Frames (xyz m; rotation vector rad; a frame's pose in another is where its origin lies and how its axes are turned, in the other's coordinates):
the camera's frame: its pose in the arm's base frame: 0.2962 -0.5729 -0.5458 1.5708 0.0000 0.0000
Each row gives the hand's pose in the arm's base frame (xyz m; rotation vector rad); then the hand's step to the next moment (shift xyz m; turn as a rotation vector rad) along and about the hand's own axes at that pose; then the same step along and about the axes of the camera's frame.
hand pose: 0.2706 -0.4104 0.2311 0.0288 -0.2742 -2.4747
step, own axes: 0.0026 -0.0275 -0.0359 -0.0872 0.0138 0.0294
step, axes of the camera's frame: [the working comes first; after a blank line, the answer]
step, axes of the arm's base frame: -0.0154 0.0129 -0.0406 0.0750 0.0477 0.0275

-0.0154 -0.0406 -0.0129 0.0750 0.0275 -0.0477
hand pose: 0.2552 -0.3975 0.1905 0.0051 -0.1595 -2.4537
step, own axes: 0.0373 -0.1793 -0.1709 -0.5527 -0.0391 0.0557
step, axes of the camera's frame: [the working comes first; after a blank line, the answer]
step, axes of the arm's base frame: -0.1342 0.0949 -0.1891 0.4017 0.3845 0.0302

-0.1342 -0.1891 -0.0949 0.4017 0.0301 -0.3845
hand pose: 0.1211 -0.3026 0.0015 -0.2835 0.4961 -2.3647
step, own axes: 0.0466 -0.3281 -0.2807 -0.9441 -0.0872 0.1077
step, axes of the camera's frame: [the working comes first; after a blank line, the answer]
step, axes of the arm's base frame: -0.3213 0.2702 -0.1111 0.6784 0.6673 0.0715

-0.3213 -0.1111 -0.2702 0.6784 0.0715 -0.6673
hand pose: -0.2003 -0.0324 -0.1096 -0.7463 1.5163 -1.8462
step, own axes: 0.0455 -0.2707 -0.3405 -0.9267 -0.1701 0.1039
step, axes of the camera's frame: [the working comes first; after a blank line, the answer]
step, axes of the arm's base frame: -0.3181 0.2172 0.2072 0.6548 0.6681 0.1530

-0.3181 0.2072 -0.2172 0.6548 0.1530 -0.6681
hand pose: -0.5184 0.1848 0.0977 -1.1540 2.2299 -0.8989
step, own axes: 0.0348 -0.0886 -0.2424 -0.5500 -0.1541 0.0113
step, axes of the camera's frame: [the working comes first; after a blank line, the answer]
step, axes of the arm's base frame: -0.1312 0.0137 0.2246 0.3836 0.3904 0.1636

-0.1312 0.2246 -0.0137 0.3836 0.1636 -0.3904
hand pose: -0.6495 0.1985 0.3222 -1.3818 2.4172 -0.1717
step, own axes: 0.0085 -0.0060 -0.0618 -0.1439 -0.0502 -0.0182
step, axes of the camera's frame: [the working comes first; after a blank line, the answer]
step, axes of the arm's base frame: -0.0212 -0.0145 0.0572 0.1008 0.0956 0.0652

-0.0212 0.0572 0.0145 0.1008 0.0652 -0.0956
